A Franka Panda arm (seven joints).
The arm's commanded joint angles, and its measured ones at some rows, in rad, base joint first. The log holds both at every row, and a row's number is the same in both.
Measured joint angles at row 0: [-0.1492 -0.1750 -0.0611 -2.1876 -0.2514 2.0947 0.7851]
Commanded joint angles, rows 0 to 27: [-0.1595 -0.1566 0.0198 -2.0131 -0.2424 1.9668 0.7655]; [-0.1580 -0.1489 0.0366 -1.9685 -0.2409 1.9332 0.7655]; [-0.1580 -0.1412 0.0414 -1.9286 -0.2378 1.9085 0.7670]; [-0.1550 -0.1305 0.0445 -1.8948 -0.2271 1.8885 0.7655]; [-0.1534 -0.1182 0.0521 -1.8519 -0.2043 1.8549 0.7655]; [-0.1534 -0.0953 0.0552 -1.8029 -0.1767 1.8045 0.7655]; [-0.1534 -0.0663 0.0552 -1.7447 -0.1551 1.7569 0.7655]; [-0.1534 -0.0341 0.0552 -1.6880 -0.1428 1.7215 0.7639]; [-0.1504 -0.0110 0.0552 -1.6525 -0.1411 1.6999 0.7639]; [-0.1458 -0.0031 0.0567 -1.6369 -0.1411 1.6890 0.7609]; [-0.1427 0.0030 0.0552 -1.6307 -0.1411 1.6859 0.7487]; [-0.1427 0.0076 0.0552 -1.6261 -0.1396 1.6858 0.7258]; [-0.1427 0.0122 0.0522 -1.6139 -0.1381 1.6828 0.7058]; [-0.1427 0.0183 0.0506 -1.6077 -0.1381 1.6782 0.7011]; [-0.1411 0.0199 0.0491 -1.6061 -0.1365 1.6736 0.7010]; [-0.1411 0.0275 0.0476 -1.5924 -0.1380 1.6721 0.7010]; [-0.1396 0.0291 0.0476 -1.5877 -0.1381 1.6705 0.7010]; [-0.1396 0.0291 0.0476 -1.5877 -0.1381 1.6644 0.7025]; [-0.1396 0.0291 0.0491 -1.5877 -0.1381 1.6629 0.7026]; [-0.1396 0.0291 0.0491 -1.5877 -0.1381 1.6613 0.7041]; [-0.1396 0.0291 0.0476 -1.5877 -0.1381 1.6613 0.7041]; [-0.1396 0.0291 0.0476 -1.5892 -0.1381 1.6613 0.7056]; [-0.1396 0.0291 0.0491 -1.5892 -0.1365 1.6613 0.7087]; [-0.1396 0.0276 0.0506 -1.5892 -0.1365 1.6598 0.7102]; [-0.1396 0.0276 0.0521 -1.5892 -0.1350 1.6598 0.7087]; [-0.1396 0.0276 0.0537 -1.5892 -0.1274 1.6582 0.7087]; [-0.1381 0.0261 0.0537 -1.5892 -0.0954 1.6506 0.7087]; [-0.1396 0.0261 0.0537 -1.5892 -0.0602 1.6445 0.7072]
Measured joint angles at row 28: [-0.1380 0.0175 0.0482 -1.6164 -0.1330 1.6924 0.7219]
